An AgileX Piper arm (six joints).
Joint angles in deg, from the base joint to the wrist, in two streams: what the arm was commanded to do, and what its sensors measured. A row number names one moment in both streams.
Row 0, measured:
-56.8, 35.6, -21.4, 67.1, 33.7, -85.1
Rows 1 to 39, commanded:
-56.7, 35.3, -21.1, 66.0, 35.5, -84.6
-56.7, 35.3, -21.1, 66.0, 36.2, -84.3
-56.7, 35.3, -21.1, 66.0, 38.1, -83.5
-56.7, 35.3, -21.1, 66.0, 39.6, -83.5
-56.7, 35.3, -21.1, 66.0, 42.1, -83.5
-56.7, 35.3, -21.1, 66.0, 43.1, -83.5
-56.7, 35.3, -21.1, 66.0, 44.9, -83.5
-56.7, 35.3, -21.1, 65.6, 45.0, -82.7
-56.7, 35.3, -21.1, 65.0, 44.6, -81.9
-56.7, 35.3, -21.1, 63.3, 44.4, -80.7
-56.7, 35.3, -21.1, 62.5, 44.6, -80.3
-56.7, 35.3, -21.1, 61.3, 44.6, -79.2
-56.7, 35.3, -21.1, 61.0, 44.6, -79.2
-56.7, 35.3, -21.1, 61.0, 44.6, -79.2
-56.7, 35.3, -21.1, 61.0, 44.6, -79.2
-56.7, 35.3, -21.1, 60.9, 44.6, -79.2
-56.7, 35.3, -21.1, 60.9, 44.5, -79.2
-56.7, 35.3, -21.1, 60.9, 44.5, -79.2
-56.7, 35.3, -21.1, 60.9, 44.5, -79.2
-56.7, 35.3, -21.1, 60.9, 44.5, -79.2
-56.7, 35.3, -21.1, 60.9, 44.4, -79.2
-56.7, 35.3, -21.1, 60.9, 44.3, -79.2
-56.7, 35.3, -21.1, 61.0, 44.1, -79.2
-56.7, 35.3, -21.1, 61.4, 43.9, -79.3
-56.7, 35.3, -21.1, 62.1, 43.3, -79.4
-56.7, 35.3, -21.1, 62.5, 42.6, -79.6
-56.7, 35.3, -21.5, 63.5, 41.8, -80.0
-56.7, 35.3, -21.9, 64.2, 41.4, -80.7
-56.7, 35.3, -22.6, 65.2, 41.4, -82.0
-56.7, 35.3, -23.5, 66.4, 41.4, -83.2
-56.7, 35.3, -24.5, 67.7, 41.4, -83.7
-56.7, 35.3, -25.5, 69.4, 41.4, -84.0
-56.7, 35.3, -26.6, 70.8, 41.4, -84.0
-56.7, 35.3, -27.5, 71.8, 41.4, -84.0
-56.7, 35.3, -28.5, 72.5, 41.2, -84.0
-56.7, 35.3, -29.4, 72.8, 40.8, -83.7
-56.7, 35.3, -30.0, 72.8, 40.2, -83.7
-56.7, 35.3, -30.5, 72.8, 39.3, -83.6
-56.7, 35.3, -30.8, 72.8, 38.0, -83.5
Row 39, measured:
-56.8, 35.8, -27.9, 65.7, 38.2, -83.2
